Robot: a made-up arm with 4 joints. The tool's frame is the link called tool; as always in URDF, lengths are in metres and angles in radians. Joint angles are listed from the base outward.
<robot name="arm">
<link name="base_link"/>
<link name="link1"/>
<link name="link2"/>
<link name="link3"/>
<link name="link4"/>
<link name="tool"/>
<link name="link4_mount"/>
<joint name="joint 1" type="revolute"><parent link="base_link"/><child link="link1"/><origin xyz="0.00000 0.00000 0.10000" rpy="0.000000 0.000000 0.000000"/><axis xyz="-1 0 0"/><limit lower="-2.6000" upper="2.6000"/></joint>
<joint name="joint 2" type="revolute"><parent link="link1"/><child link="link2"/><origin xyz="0.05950 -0.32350 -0.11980" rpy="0.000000 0.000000 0.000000"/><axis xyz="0 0 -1"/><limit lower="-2.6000" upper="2.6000"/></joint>
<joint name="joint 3" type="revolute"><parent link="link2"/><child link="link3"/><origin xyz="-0.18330 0.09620 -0.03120" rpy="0.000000 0.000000 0.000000"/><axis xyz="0 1 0"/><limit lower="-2.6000" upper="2.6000"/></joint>
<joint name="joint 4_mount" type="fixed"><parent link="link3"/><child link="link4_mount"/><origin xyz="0.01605 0.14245 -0.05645" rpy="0.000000 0.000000 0.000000"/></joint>
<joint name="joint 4" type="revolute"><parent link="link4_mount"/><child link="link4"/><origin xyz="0.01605 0.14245 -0.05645" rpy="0.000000 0.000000 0.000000"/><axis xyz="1 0 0"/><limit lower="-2.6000" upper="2.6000"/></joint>
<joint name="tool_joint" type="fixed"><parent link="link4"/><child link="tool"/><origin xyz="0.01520 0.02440 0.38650" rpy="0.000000 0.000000 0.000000"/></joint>
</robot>
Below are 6 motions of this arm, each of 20 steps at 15 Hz.
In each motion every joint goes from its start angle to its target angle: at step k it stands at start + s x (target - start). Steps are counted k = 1, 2, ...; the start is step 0. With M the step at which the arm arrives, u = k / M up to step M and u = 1 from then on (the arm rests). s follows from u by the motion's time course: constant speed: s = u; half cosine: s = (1 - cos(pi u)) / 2; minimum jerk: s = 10 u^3 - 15 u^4 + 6 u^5.
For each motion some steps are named. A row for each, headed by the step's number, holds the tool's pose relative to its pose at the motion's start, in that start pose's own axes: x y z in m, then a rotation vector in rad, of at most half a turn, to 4 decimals.
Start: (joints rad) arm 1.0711 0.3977 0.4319 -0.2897
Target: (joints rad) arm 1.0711 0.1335 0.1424 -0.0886
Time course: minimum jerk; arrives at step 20
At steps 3, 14, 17, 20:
3: -0.0052 -0.0020 -0.0011 0.0024 -0.0092 0.0040
14: -0.1538 -0.0832 -0.0455 0.0991 -0.2794 0.1574
17: -0.1760 -0.1007 -0.0552 0.1194 -0.3223 0.1893
20: -0.1802 -0.1042 -0.0571 0.1235 -0.3306 0.1957

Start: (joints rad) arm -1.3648 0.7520 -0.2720 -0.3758
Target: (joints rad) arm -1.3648 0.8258 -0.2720 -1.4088
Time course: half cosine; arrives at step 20
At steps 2, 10, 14, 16, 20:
2: 0.0010 0.0102 -0.0009 -0.0258 0.0007 -0.0016
10: 0.0249 0.1955 -0.0668 -0.5264 0.0213 -0.0290
14: 0.0425 0.2856 -0.1492 -0.8356 0.0411 -0.0411
16: 0.0492 0.3123 -0.1867 -0.9520 0.0499 -0.0444
20: 0.0547 0.3318 -0.2213 -1.0524 0.0580 -0.0467

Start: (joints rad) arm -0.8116 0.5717 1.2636 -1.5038
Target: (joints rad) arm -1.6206 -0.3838 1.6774 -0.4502
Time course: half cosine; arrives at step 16
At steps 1, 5, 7, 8, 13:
1: -0.0063 0.0027 -0.0013 0.0033 -0.0084 0.0088
5: -0.1343 0.0486 -0.0480 0.0695 -0.1751 0.2077
7: -0.2174 0.0718 -0.1092 0.1111 -0.2883 0.3776
8: -0.2508 0.0805 -0.1473 0.1271 -0.3393 0.4673
13: -0.2984 0.1103 -0.3123 0.1462 -0.4893 0.8028

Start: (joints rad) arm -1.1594 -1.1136 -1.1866 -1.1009
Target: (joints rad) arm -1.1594 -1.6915 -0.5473 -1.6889
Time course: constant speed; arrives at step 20
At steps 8, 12, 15, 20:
8: -0.0777 -0.0645 0.0089 -0.0316 -0.0187 0.2777
12: -0.1338 -0.1033 0.0039 -0.0549 -0.0718 0.4170
15: -0.1822 -0.1369 -0.0058 -0.0753 -0.1306 0.5177
20: -0.2714 -0.2023 -0.0370 -0.1141 -0.2635 0.6725

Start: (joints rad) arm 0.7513 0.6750 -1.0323 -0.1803
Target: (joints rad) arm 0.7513 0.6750 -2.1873 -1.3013
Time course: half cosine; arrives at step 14
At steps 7, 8, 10, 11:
7: -0.0927 0.2016 -0.0716 -0.5447 -0.5240 -0.2600
8: -0.0886 0.2387 -0.1005 -0.6561 -0.6234 -0.3593
10: -0.0549 0.2921 -0.1487 -0.8405 -0.7797 -0.5748
11: -0.0333 0.3076 -0.1637 -0.9061 -0.8320 -0.6723

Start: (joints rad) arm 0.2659 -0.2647 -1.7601 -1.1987
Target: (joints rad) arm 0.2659 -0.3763 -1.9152 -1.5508
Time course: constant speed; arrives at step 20
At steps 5, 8, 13, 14, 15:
5: 0.0050 0.0110 0.0000 -0.0607 -0.0070 -0.0386
8: 0.0093 0.0175 -0.0009 -0.0972 -0.0091 -0.0621
13: 0.0184 0.0278 -0.0039 -0.1582 -0.0090 -0.1019
14: 0.0205 0.0298 -0.0047 -0.1704 -0.0085 -0.1099
15: 0.0228 0.0317 -0.0055 -0.1826 -0.0077 -0.1179

